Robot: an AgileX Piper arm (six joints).
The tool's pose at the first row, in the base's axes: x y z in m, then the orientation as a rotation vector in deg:
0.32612, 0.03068, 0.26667, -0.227, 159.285, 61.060
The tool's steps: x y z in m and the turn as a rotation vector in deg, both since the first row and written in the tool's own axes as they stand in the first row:
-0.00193, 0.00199, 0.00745, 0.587, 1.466, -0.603
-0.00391, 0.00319, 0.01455, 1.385, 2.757, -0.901
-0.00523, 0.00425, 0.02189, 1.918, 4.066, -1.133
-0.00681, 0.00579, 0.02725, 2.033, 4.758, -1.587
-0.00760, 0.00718, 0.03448, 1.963, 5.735, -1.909
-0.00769, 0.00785, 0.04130, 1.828, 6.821, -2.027
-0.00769, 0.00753, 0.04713, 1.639, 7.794, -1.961
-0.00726, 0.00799, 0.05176, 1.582, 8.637, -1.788
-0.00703, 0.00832, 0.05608, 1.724, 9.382, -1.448
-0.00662, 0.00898, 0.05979, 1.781, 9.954, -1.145
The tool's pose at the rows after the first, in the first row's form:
0.32903, 0.03700, 0.26283, -1.785, 160.714, 60.520
0.33199, 0.04250, 0.25874, -2.811, 162.181, 59.689
0.33434, 0.04809, 0.25427, -3.799, 163.540, 59.237
0.33662, 0.05271, 0.25161, -4.814, 164.060, 59.150
0.33841, 0.05851, 0.24736, -5.834, 164.774, 59.433
0.33950, 0.06353, 0.24283, -6.645, 165.614, 59.888
0.34040, 0.06716, 0.23835, -7.143, 166.387, 60.437
0.34065, 0.07061, 0.23520, -7.399, 167.152, 60.789
0.34106, 0.07373, 0.23222, -7.334, 167.997, 60.868
0.34118, 0.07671, 0.22988, -7.229, 168.632, 61.013

